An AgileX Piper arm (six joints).
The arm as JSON. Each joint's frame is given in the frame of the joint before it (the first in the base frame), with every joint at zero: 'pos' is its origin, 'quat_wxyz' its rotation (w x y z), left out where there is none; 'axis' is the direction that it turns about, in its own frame. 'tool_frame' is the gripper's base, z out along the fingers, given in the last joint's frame.
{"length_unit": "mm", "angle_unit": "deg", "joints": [
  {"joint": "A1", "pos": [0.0, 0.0, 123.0], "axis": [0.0, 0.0, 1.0]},
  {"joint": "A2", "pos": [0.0, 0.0, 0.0], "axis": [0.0, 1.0, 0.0]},
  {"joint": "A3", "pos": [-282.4, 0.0, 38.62], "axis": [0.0, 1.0, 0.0]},
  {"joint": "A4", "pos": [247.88, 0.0, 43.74], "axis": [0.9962, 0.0, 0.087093]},
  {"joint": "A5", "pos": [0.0, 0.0, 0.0], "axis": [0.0, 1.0, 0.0]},
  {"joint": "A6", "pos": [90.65, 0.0, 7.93], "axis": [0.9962, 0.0, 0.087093]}
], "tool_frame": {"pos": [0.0, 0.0, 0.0], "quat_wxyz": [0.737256, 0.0, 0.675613, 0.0]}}
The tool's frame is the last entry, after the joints.
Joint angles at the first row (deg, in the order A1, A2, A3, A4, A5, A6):
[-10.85 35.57 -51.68 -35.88 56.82 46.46]
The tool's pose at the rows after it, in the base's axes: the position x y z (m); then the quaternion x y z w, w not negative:
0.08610 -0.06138 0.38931 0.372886 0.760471 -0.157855 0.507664
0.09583 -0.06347 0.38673 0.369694 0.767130 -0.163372 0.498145
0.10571 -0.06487 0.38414 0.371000 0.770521 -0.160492 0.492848
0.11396 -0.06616 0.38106 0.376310 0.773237 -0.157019 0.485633
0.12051 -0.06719 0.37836 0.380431 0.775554 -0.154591 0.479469
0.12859 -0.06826 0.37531 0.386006 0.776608 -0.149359 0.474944
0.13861 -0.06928 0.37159 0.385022 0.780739 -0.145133 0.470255
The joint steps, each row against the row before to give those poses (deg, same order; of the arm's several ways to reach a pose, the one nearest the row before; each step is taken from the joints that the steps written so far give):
[0.01 1.55 0.00 -0.25 -1.55 0.48]
[-0.01 2.04 0.00 -0.50 -0.61 0.22]
[0.00 1.95 0.00 -0.10 -1.03 1.04]
[0.00 1.73 0.00 0.01 -0.51 1.24]
[0.00 1.39 0.00 -0.01 -0.38 0.96]
[0.00 1.64 0.00 0.00 -0.80 1.43]
[0.00 1.97 0.00 0.12 -1.32 0.73]

